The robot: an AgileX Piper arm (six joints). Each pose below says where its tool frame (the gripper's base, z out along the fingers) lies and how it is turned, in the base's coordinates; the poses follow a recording.
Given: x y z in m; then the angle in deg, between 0 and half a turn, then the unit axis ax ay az.
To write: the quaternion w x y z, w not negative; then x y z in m. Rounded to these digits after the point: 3 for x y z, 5 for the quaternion.
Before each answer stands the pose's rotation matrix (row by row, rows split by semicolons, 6 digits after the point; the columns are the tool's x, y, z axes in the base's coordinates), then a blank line. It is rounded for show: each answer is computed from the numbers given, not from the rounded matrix.
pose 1, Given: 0.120, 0.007, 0.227, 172.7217, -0.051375, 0.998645, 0.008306
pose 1, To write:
-0.986685 -0.103250 0.125667; -0.101145 0.994605 0.023031; -0.127367 0.010014 -0.991805

0.06347, -0.05127, 0.99663, 0.00829, 0.120, 0.007, 0.227
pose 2, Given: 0.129, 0.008, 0.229, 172.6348, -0.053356, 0.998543, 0.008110
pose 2, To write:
-0.986079 -0.107156 0.127145; -0.105077 0.994199 0.022969; -0.128868 0.009290 -0.991618

0.06423, -0.05325, 0.99648, 0.00809, 0.129, 0.008, 0.229
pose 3, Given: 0.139, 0.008, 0.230, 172.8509, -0.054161, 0.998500, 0.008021
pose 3, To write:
-0.986382 -0.108737 0.123400; -0.106741 0.994028 0.022696; -0.125131 0.009215 -0.992097

0.06235, -0.05406, 0.99656, 0.00801, 0.139, 0.008, 0.230
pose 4, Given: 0.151, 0.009, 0.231, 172.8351, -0.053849, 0.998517, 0.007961
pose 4, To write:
-0.986415 -0.108111 0.123686; -0.106126 0.994097 0.022553; -0.125395 0.009120 -0.992065

0.06248, -0.05374, 0.99657, 0.00795, 0.151, 0.009, 0.231
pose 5, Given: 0.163, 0.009, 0.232, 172.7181, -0.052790, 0.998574, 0.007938
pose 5, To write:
-0.986383 -0.106010 0.125736; -0.103998 0.994323 0.022481; -0.127405 0.009098 -0.991809

0.06350, -0.05268, 0.99656, 0.00792, 0.163, 0.009, 0.232
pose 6, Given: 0.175, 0.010, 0.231, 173.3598, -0.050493, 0.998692, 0.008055
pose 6, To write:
-0.988210 -0.101447 0.114672; -0.099584 0.994789 0.021874; -0.116294 0.010196 -0.993163

0.05791, -0.05041, 0.99702, 0.00804, 0.175, 0.010, 0.231
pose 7, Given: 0.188, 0.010, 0.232, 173.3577, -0.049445, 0.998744, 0.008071
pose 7, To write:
-0.988414 -0.099368 0.114730; -0.097501 0.994997 0.021787; -0.116321 0.010348 -0.993158

0.05793, -0.04936, 0.99707, 0.00806, 0.188, 0.010, 0.232
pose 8, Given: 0.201, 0.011, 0.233, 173.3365, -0.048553, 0.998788, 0.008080
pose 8, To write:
-0.988546 -0.097598 0.115115; -0.095723 0.995171 0.021720; -0.116679 0.010452 -0.993115

0.05812, -0.04847, 0.99710, 0.00807, 0.201, 0.011, 0.233
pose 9, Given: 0.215, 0.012, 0.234, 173.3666, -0.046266, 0.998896, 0.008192
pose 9, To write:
-0.989039 -0.093067 0.114633; -0.091174 0.995599 0.021656; -0.116144 0.010967 -0.993172

0.05786, -0.04619, 0.99722, 0.00818, 0.215, 0.012, 0.234
